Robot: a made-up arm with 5 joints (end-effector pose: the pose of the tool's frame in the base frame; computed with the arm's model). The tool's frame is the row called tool.
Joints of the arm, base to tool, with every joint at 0 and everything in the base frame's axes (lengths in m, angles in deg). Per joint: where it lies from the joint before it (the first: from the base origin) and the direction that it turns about. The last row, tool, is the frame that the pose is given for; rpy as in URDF.
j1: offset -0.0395 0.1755 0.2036 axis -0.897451 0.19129 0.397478
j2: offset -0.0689 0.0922 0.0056 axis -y
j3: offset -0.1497 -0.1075 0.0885 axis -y
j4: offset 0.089 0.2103 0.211 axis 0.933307 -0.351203 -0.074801
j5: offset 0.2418 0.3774 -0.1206 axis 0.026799 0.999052 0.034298
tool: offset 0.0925 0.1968 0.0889 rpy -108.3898 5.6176 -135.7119
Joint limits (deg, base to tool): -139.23..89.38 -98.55..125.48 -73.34..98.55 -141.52..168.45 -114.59..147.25
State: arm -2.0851 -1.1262 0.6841 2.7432 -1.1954
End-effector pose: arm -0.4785 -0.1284 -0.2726 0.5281 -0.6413 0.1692 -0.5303
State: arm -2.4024 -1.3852 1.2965 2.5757 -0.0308
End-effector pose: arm -0.5339 0.0330 -0.4359 0.0972 0.7396 -0.3500 0.5666
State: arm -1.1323 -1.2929 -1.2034 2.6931 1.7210
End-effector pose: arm 0.3273 0.1725 -0.2847 0.1080 -0.2616 -0.3746 -0.8829
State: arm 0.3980 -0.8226 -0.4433 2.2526 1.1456
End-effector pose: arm 0.7027 0.2261 0.4347 0.0250 -0.0364 0.9554 0.2921
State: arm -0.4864 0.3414 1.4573 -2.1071 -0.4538
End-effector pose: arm 0.0190 0.0033 0.2633 0.2006 -0.2380 -0.2485 0.9172
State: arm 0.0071 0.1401 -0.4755 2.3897 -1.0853
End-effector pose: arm -0.0998 -0.0573 0.8852 0.2204 0.7919 0.5659 0.0635
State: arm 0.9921 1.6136 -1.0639 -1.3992 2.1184
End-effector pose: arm 0.0597 -0.1403 -0.2173 0.7292 -0.1026 -0.2732 0.6190
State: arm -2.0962 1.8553 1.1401 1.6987 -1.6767
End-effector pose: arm 0.4348 0.9129 0.7119 0.2808 0.1931 -0.9399 0.0205
